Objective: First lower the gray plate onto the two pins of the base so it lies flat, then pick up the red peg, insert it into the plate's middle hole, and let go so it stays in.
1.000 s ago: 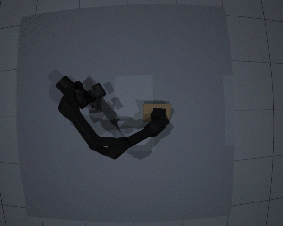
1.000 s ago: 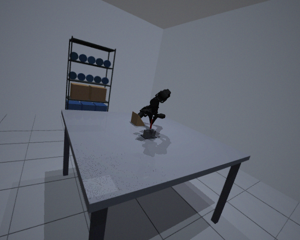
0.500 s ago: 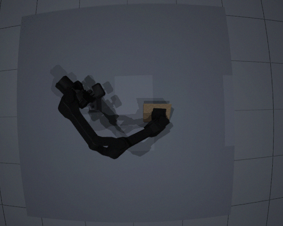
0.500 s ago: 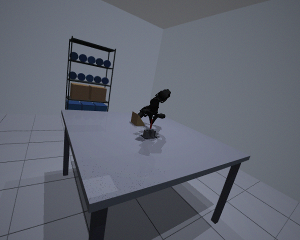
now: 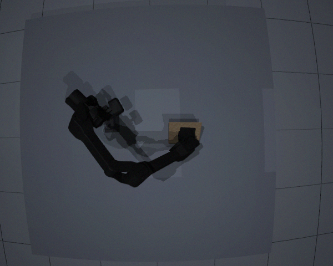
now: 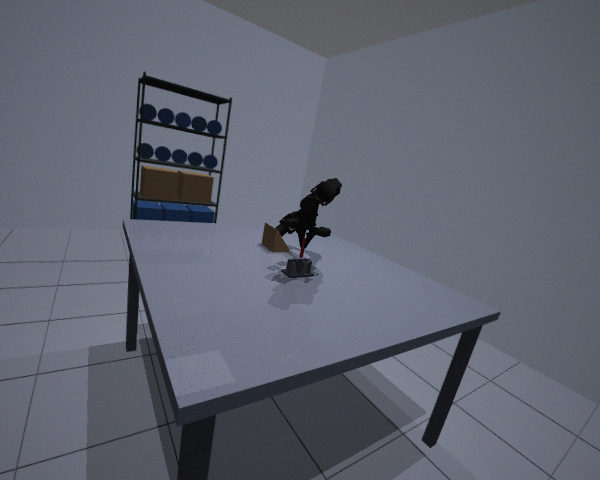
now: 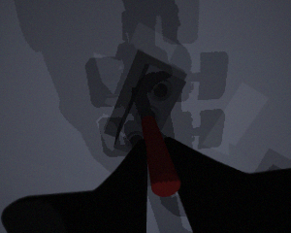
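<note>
My gripper tip is 70 mm above the gray plate. From my gripper tip the other things lie so: dark base: 100 mm below; then red peg: right at my gripper tip.
</note>
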